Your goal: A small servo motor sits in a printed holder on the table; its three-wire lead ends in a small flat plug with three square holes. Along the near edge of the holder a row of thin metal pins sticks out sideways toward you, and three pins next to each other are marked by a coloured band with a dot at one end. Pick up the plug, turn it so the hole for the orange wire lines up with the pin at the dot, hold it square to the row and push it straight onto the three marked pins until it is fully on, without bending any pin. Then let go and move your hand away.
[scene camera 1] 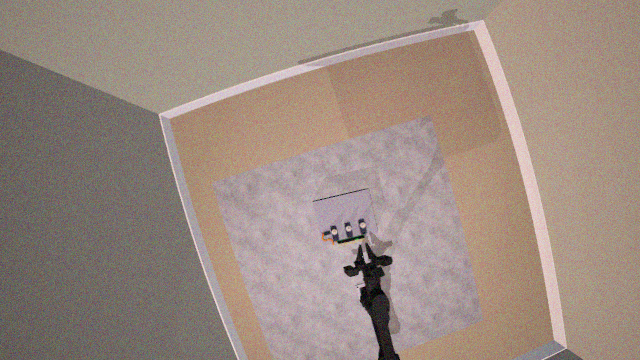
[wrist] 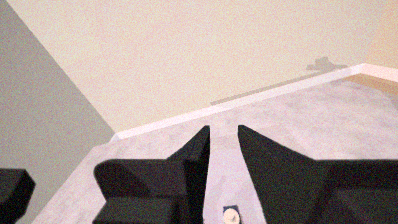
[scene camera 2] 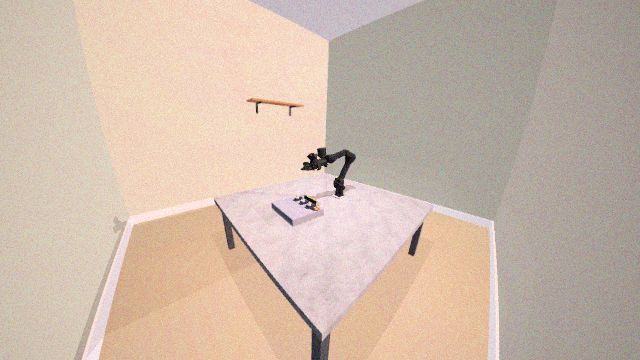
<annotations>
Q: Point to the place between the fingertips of the gripper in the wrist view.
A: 223, 129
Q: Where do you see a printed holder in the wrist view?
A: At 229, 183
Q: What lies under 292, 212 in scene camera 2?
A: A printed holder.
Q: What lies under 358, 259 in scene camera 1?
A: The gripper.
</annotations>
